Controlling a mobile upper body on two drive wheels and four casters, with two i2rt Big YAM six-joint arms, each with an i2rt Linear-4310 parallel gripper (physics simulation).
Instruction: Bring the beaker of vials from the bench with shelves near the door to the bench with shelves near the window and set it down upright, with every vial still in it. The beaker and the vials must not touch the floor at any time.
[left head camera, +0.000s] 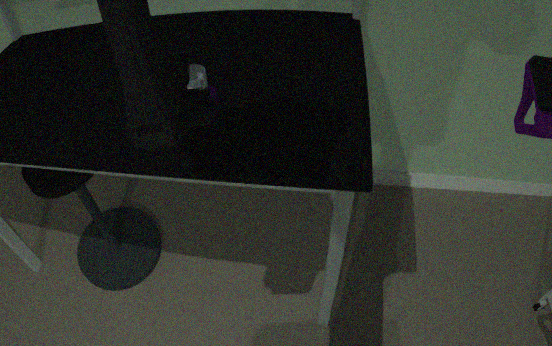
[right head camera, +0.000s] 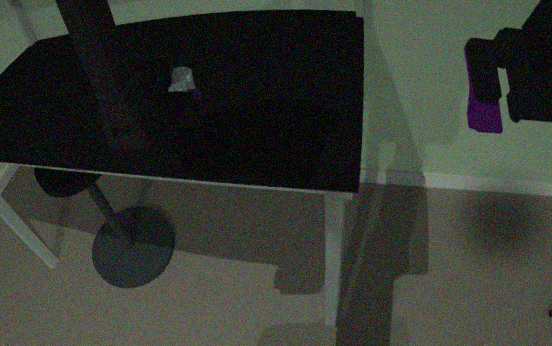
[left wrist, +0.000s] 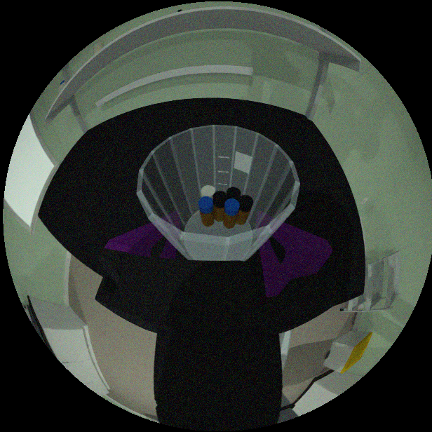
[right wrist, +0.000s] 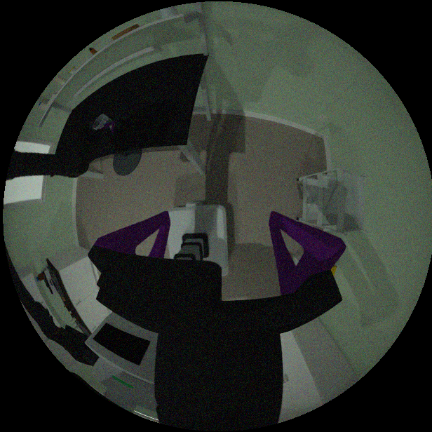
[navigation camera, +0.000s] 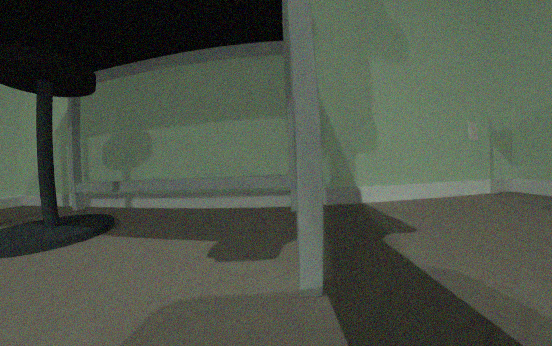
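Note:
The clear beaker (left head camera: 198, 77) (right head camera: 182, 79) (left wrist: 225, 142) (right wrist: 101, 121) is over the black top of the shelved bench (left head camera: 300, 100) (right head camera: 290, 100) (left wrist: 82, 170) (right wrist: 160, 95). It looks upright. Several vials with blue (left wrist: 206, 204), black and white caps stand inside it. My left gripper (left wrist: 217, 216) is shut on the beaker, with a purple finger on each side. Its arm is very dark against the bench top. Whether the beaker's base touches the top cannot be told. My right gripper (right wrist: 219, 216) is open and empty, off to the right of the bench.
A round-based stool (left head camera: 120, 250) (right head camera: 134, 247) (navigation camera: 45, 150) stands under the bench. The bench's near right leg (left head camera: 336, 260) (right head camera: 334, 260) (navigation camera: 309, 150) stands in front. A shelf (left wrist: 220, 19) runs above its back. A bright window (left wrist: 25, 175) is at left, and a white cart (right wrist: 305, 202) stands by the wall.

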